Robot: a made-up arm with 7 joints. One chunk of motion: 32 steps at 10 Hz.
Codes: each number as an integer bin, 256 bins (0 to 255) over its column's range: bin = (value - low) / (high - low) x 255, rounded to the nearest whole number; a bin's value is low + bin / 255 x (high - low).
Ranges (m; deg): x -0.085..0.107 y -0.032..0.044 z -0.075..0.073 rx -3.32..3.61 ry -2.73..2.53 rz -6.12..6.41
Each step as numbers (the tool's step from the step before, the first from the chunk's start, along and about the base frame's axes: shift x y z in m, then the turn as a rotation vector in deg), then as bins.
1 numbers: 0.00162 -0.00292 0.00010 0.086 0.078 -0.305
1 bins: 115 98 129 125 136 118
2 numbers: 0.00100 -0.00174 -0.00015 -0.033 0.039 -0.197
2 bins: 114 102 129 121 134 121
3 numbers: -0.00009 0.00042 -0.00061 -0.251 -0.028 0.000
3 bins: 113 109 128 113 131 125
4 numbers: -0.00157 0.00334 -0.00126 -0.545 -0.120 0.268
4 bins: 111 119 127 102 127 130
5 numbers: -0.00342 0.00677 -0.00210 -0.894 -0.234 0.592
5 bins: 108 130 126 89 121 137
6 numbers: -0.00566 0.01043 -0.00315 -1.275 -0.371 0.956
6 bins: 105 142 124 75 114 144
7 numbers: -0.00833 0.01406 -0.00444 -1.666 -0.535 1.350
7 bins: 102 155 122 61 106 152
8 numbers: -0.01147 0.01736 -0.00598 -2.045 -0.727 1.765
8 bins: 98 166 119 47 97 160
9 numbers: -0.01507 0.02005 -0.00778 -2.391 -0.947 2.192
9 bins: 93 175 116 34 86 169
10 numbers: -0.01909 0.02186 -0.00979 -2.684 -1.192 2.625
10 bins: 88 181 112 23 75 178
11 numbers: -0.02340 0.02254 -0.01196 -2.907 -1.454 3.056
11 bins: 82 183 109 15 62 187
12 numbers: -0.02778 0.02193 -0.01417 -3.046 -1.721 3.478
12 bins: 76 181 105 10 49 195
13 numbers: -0.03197 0.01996 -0.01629 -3.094 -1.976 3.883
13 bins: 70 174 101 8 37 204
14 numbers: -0.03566 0.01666 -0.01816 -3.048 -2.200 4.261
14 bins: 66 163 98 10 26 211
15 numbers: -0.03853 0.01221 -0.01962 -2.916 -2.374 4.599
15 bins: 62 148 95 15 17 218
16 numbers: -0.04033 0.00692 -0.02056 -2.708 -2.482 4.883
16 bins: 59 131 94 23 12 224
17 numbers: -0.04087 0.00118 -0.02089 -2.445 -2.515 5.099
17 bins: 59 111 93 32 10 228
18 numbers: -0.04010 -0.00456 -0.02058 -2.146 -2.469 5.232
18 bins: 60 92 94 43 13 231
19 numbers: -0.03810 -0.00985 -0.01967 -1.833 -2.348 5.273
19 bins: 62 74 95 55 19 232
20 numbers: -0.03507 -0.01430 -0.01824 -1.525 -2.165 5.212
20 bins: 66 59 98 66 27 231
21 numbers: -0.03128 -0.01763 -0.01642 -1.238 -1.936 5.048
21 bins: 71 48 101 77 38 227
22 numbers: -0.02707 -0.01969 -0.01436 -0.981 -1.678 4.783
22 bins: 77 41 104 86 51 222
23 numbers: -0.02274 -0.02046 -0.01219 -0.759 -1.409 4.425
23 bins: 83 39 108 94 64 215
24 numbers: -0.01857 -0.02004 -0.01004 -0.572 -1.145 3.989
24 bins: 88 40 112 101 77 206
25 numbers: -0.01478 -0.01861 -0.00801 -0.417 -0.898 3.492
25 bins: 93 45 115 107 89 196
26 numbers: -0.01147 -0.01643 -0.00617 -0.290 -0.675 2.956
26 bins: 98 52 119 111 100 185
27 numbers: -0.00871 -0.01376 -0.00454 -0.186 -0.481 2.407
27 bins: 101 61 121 115 109 174
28 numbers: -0.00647 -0.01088 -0.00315 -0.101 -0.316 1.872
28 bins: 104 71 124 118 117 163
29 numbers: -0.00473 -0.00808 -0.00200 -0.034 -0.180 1.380
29 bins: 107 80 126 121 124 153
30 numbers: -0.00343 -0.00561 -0.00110 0.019 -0.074 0.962
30 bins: 108 89 127 123 129 144
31 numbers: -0.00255 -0.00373 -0.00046 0.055 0.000 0.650
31 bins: 110 95 128 124 132 138
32 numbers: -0.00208 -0.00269 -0.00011 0.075 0.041 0.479
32 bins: 110 98 129 125 134 134
